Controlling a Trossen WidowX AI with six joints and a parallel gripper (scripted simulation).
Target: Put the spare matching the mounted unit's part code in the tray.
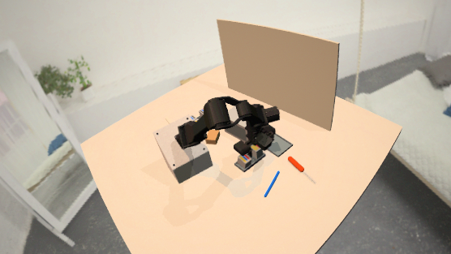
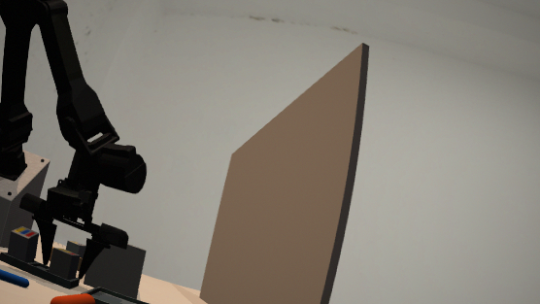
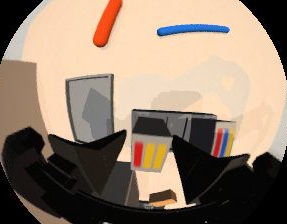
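Now: gripper tip 110 mm short of the flat grey tray, 10 mm to the left of it and 10 mm above it. Round my gripper tip: brown block 230 mm to the left, 70 mm behind; mounted unit 170 mm to the left, 60 mm ahead, 30 mm above; blue pen 160 mm to the right, 60 mm behind, 10 mm below.
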